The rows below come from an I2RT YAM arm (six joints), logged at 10 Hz.
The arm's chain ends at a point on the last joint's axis. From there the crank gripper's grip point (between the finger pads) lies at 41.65 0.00 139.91 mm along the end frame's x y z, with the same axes.
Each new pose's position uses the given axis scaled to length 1; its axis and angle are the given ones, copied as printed.
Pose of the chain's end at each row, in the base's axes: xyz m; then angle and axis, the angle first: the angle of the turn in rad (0 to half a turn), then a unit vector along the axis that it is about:
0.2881 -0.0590 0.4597 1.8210 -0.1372 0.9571 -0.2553
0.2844 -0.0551 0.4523 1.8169 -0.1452 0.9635 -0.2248
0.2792 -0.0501 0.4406 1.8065 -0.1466 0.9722 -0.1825
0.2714 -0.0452 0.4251 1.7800 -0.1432 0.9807 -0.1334
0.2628 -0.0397 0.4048 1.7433 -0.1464 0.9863 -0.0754
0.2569 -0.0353 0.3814 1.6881 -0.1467 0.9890 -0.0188
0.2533 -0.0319 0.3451 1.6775 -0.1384 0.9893 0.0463
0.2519 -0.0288 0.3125 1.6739 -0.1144 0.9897 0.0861
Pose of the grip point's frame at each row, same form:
0.4146 -0.1002 0.3996 1.8210 -0.1372 0.9571 -0.2553
0.4118 -0.0894 0.3898 1.8169 -0.1452 0.9635 -0.2248
0.4075 -0.0755 0.3757 1.8065 -0.1466 0.9722 -0.1825
0.4012 -0.0602 0.3601 1.7800 -0.1432 0.9807 -0.1334
0.3945 -0.0419 0.3418 1.7433 -0.1464 0.9863 -0.0754
0.3909 -0.0253 0.3243 1.6881 -0.1467 0.9890 -0.0188
0.3864 -0.0099 0.2893 1.6775 -0.1384 0.9893 0.0463
0.3844 -0.0014 0.2578 1.6739 -0.1144 0.9897 0.0861

